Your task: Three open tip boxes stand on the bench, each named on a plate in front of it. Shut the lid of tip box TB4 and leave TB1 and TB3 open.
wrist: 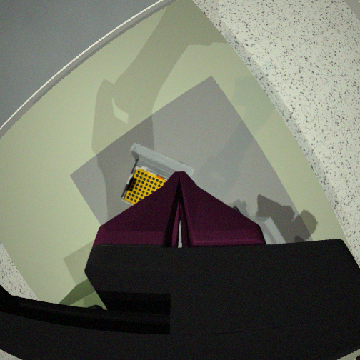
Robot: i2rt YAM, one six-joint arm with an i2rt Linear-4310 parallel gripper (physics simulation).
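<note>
Tip box TB4 (144,185) stands left of centre, with its yellow tip rack partly showing. Its clear grey lid (161,159) stands open along the rack's upper side. The near part of the box and its name plate are hidden behind the fingers. My gripper (179,180) is shut and empty, with its dark red fingertips together. The tips overlap the right end of the TB4 lid in the view; I cannot tell whether they touch it. Part of another clear lid (272,230) shows at the right, behind the right finger; its box is hidden. I cannot read which box it is.
The boxes stand on a grey square mat (205,110) on a pale green surface (32,200) with a curved edge. A speckled pale surface (300,75) lies at the right. A darker green object (85,296) shows partly at the lower left. Arm shadows cross the mat.
</note>
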